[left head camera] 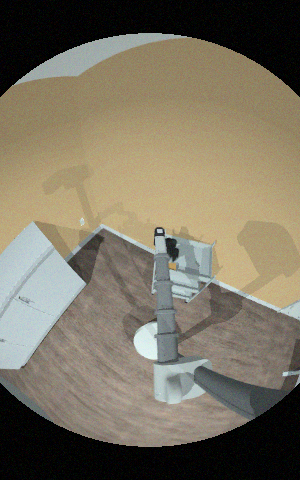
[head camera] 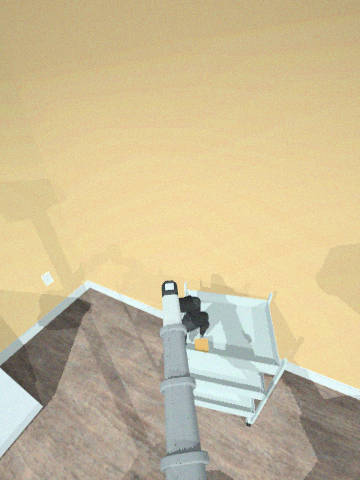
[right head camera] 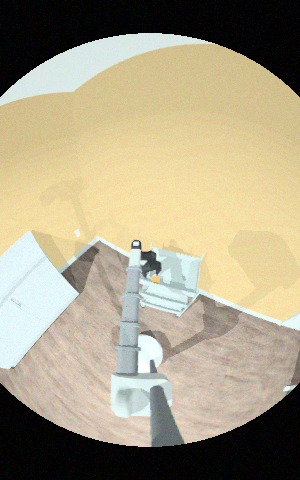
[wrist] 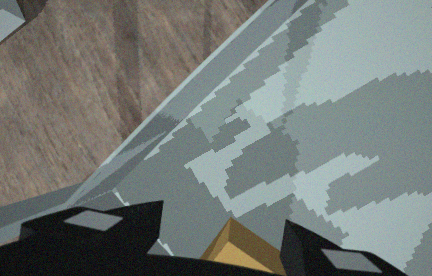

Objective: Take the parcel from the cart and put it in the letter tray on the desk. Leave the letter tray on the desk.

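Seen in the pictures: gripper, fingertip midpoint: (head camera: 193, 339) (right head camera: 150, 275) (wrist: 221, 229); robot's base, origin of the base link: (left head camera: 153, 339) (right head camera: 141, 352).
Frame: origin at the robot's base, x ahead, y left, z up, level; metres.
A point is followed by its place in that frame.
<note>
The parcel, a small orange-yellow box (head camera: 201, 344) @[y -0.119, x 0.560, z 0.685 m] (left head camera: 172, 266) @[y -0.123, x 0.552, z 0.685 m] (right head camera: 156, 279) @[y -0.129, x 0.556, z 0.685 m] (wrist: 246, 257) @[y -0.110, x 0.586, z 0.685 m], is on the cart's top shelf near its front left edge. The cart (head camera: 274, 335) @[y -0.443, x 0.551, z 0.697 m] (left head camera: 211, 260) @[y -0.455, x 0.583, z 0.694 m] (right head camera: 198, 275) @[y -0.454, x 0.574, z 0.688 m] is pale grey with several shelves; its top (wrist: 370, 115) @[y -0.155, x 0.715, z 0.635 m] fills much of the wrist view. My gripper (wrist: 221, 229) @[y -0.088, x 0.593, z 0.679 m] is open, its black fingers wide apart, with a corner of the parcel showing low between them. In the head view the gripper (head camera: 203, 332) is right beside the parcel; the arm hides part of the cart. The desk and letter tray cannot be made out.
A white cabinet (head camera: 15, 412) @[y 0.876, x 0.551, z 0.226 m] (left head camera: 35, 300) @[y 1.096, x 0.189, z 0.565 m] (right head camera: 35, 300) @[y 1.046, x 0.271, z 0.516 m] stands at the left. The tan wall (head camera: 180, 150) @[y -0.107, x 1.123, z 1.379 m] is behind the cart, with a white skirting board (head camera: 322, 382) @[y -0.970, x 0.564, z 0.001 m] along its foot. Brown floor (head camera: 90, 380) @[y 0.607, x 0.783, z -0.028 m] lies left of the arm.
</note>
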